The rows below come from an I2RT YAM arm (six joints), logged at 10 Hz.
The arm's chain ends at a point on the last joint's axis. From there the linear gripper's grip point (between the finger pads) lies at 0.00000 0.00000 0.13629 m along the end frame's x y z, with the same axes.
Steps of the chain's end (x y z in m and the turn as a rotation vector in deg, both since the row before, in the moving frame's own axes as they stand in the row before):
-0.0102 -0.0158 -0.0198 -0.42 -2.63 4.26
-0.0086 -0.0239 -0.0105 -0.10 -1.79 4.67
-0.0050 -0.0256 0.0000 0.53 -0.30 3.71
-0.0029 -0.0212 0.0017 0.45 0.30 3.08
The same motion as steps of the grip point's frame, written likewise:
-0.0165 -0.0150 -0.0199 -0.42 -2.63 4.26
-0.0129 -0.0238 -0.0106 -0.10 -1.79 4.67
-0.0057 -0.0269 0.0000 0.53 -0.30 3.71
-0.0022 -0.0223 0.0017 0.45 0.30 3.08

